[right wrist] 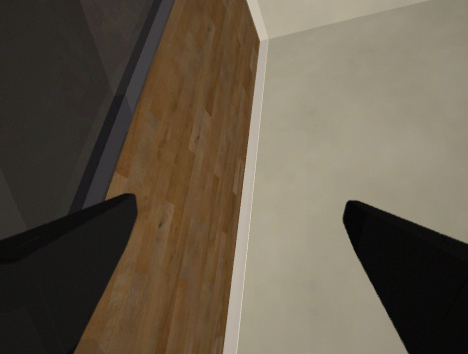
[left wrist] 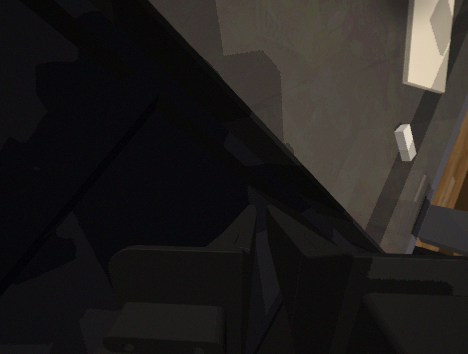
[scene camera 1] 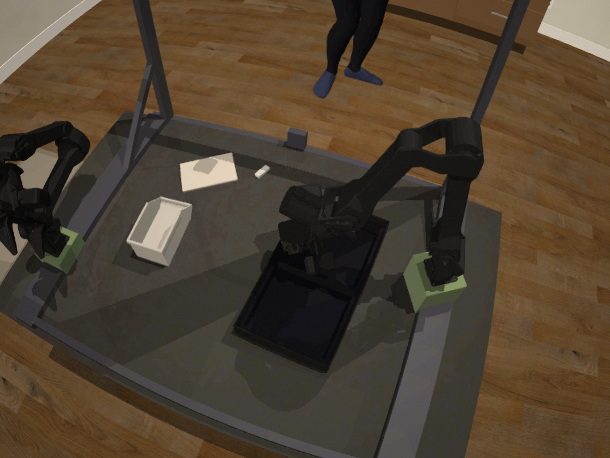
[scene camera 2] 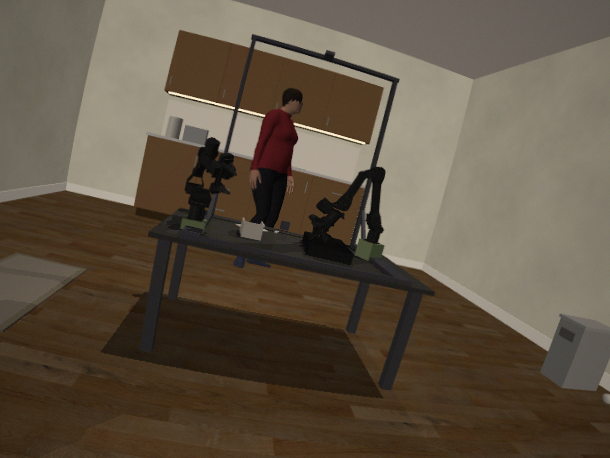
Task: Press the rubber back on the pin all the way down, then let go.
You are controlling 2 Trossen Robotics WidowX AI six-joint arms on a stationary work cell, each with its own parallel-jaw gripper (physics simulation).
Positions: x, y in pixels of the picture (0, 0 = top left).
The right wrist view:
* right gripper: 242, 207
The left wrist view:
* black two-compartment tray: 124, 135
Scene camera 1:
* right gripper: 29, 256
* black two-compartment tray: 304, 317
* frame post: 513, 22
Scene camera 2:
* right gripper: 232, 184
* black two-compartment tray: 337, 251
